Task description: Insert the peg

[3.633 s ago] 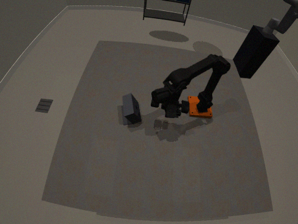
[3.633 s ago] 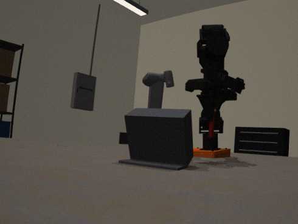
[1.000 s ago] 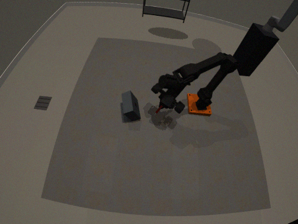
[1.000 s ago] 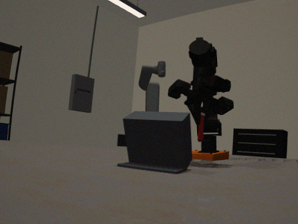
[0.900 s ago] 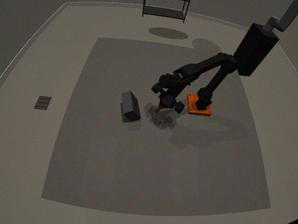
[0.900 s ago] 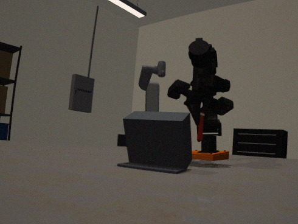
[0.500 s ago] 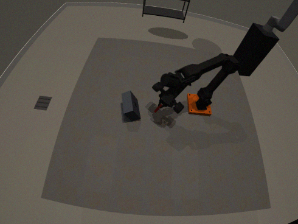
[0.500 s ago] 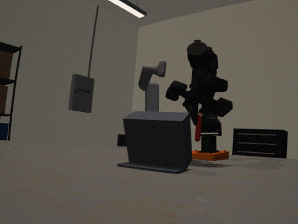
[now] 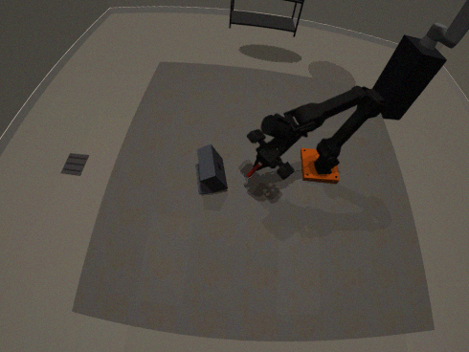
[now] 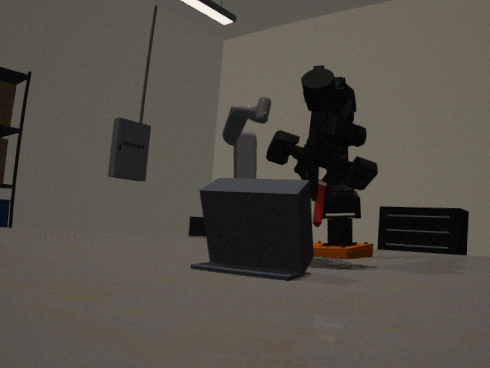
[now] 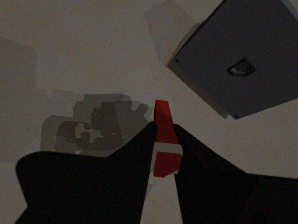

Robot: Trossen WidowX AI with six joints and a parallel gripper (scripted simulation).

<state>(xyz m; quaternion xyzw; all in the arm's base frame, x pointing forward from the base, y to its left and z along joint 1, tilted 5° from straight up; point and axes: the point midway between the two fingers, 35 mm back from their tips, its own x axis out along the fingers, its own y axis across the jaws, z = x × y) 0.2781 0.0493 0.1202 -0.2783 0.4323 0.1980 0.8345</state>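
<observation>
Now: the sloped panel 140 mm ahead of my gripper tip, 30 mm to the right of it and 40 mm below it. Also, from my gripper tip: red peg (10 mm behind, 10 mm above).
</observation>
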